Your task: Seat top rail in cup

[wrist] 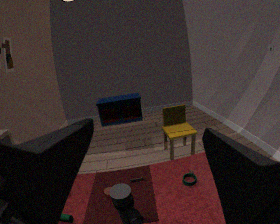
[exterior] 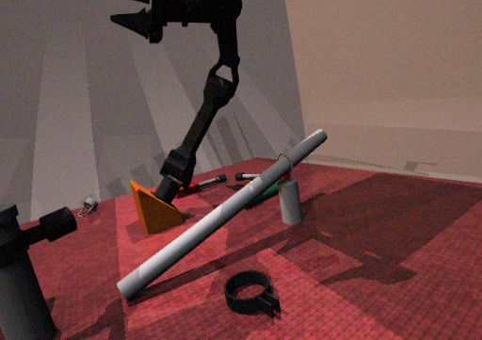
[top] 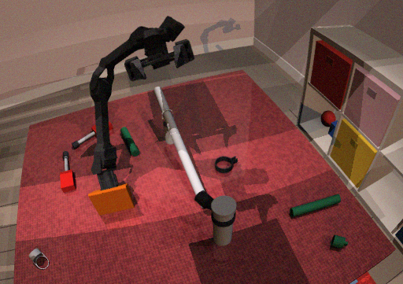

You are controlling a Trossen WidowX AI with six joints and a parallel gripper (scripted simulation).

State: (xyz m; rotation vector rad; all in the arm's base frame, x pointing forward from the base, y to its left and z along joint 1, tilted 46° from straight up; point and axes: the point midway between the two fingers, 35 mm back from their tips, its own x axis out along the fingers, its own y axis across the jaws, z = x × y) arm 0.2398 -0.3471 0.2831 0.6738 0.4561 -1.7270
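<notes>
The black rail-end cup lies 50 mm ahead of my gripper tip, 160 mm to the right of it and 350 mm below it. Also, from my gripper tip: green cap: 420 mm ahead, 440 mm to the right, 490 mm below; then small grey post: 60 mm ahead, 300 mm to the left, 400 mm below.
</notes>
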